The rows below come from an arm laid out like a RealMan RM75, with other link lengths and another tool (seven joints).
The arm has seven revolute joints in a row. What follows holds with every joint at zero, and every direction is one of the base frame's. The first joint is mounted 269.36 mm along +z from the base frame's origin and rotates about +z. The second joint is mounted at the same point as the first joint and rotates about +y. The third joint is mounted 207.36 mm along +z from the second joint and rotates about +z. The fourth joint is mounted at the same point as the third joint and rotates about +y. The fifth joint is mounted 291.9 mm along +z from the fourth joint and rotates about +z. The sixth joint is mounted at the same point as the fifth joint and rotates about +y. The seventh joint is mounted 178.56 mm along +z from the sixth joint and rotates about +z. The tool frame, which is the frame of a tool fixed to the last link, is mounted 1 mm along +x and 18 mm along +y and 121 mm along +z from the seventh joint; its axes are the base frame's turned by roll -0.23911, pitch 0 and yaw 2.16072 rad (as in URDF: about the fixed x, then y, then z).
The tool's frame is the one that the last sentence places.
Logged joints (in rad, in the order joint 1, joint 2, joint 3, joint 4, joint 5, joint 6, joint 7), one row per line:
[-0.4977, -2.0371, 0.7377, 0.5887, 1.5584, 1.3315, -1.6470]
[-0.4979, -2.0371, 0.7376, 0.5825, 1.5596, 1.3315, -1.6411]
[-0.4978, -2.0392, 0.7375, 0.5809, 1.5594, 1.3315, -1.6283]
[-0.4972, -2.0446, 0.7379, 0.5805, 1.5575, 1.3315, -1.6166]
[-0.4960, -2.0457, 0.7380, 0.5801, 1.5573, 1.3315, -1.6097]
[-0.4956, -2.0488, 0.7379, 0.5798, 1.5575, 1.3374, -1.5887]
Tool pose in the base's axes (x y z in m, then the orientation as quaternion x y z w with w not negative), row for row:
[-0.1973, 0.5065, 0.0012, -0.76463, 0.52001, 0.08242, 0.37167]
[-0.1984, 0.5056, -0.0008, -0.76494, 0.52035, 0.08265, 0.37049]
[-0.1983, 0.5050, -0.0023, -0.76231, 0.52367, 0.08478, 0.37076]
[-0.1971, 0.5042, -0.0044, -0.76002, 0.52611, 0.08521, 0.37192]
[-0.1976, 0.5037, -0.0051, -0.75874, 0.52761, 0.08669, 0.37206]
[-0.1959, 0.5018, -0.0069, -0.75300, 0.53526, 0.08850, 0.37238]
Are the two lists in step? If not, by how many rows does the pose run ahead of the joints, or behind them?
They are in step.
